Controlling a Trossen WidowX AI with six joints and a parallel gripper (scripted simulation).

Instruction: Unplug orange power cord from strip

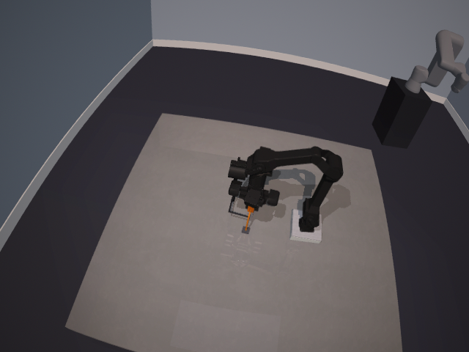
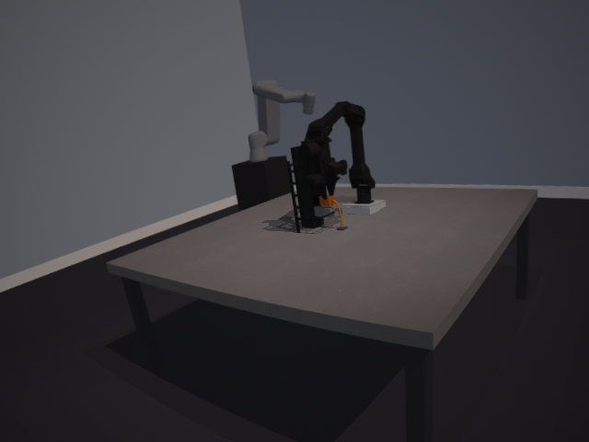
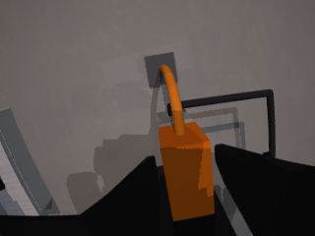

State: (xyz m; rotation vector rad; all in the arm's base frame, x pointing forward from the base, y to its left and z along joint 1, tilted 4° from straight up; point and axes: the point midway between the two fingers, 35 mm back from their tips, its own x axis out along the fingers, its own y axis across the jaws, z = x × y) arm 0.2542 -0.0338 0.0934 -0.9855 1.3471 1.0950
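My gripper tip is 3 cm to the left of the orange plug.
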